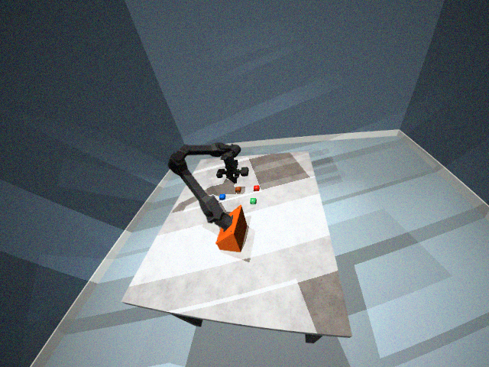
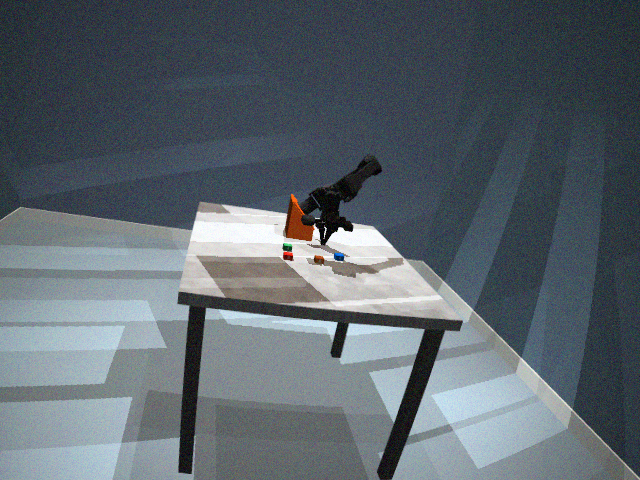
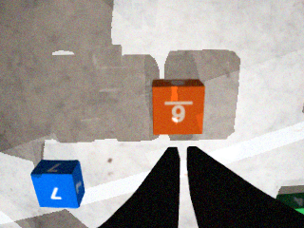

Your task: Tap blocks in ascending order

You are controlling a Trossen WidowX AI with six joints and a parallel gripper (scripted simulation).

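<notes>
Right now my gripper tip is 60 mm above the orange block. The rest, counted from my gripper tip: red block 10 mm behind, 120 mm to the right, 60 mm below; then green block 110 mm behind, 100 mm to the right, 60 mm below; then blue block 50 mm behind, 90 mm to the left, 60 mm below.
</notes>
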